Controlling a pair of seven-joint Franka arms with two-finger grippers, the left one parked.
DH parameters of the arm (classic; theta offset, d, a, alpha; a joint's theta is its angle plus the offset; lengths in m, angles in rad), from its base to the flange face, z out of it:
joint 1: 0 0.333 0 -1.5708
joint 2: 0 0 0 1.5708
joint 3: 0 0.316 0.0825 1.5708
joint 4: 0 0 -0.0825 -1.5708
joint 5: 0 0.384 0 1.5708
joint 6: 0 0 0.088 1.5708
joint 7: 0 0.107 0 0
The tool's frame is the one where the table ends.
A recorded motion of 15 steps. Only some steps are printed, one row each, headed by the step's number.
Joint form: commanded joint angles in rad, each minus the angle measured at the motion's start. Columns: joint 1, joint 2, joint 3, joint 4, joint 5, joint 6, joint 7.
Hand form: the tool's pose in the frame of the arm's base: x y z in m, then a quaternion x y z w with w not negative. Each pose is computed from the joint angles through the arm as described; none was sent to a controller.
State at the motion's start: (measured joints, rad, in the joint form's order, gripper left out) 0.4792 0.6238 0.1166 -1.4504 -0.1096 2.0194 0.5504
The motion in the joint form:
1: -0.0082 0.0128 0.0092 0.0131 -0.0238 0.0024 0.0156
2: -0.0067 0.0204 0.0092 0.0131 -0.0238 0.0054 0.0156
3: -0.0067 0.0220 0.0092 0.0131 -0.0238 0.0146 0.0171
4: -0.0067 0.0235 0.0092 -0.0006 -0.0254 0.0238 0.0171
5: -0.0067 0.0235 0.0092 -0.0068 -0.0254 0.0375 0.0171
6: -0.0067 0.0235 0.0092 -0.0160 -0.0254 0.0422 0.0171
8: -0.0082 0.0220 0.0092 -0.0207 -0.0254 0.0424 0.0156
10: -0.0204 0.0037 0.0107 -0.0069 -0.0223 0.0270 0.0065
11: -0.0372 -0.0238 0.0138 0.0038 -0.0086 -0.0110 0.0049
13: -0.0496 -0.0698 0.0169 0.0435 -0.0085 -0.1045 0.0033
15: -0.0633 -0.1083 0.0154 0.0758 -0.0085 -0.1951 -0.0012
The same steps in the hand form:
1: 0.6029 0.3807 0.3164 0.99890 0.03454 -0.00747 0.03090
2: 0.6025 0.3818 0.3112 0.99882 0.03541 -0.00965 0.03166
3: 0.6032 0.3824 0.3109 0.99894 0.03478 -0.00657 0.02940
4: 0.6012 0.3816 0.3043 0.99883 0.03593 -0.00891 0.03120
5: 0.6010 0.3820 0.3026 0.99890 0.03638 -0.00592 0.02889
6: 0.5994 0.3814 0.2988 0.99884 0.03687 -0.00792 0.02990
8: 0.5990 0.3801 0.2978 0.99880 0.03708 -0.00921 0.03072
10: 0.6051 0.3741 0.3158 0.99906 0.03437 -0.00257 0.02616
11: 0.6089 0.3646 0.3370 0.99945 0.02381 -0.00514 0.02239
13: 0.6103 0.3549 0.3802 0.99946 0.01660 -0.00676 0.02771
15: 0.6101 0.3409 0.4149 0.99921 0.00842 -0.01363 0.03642

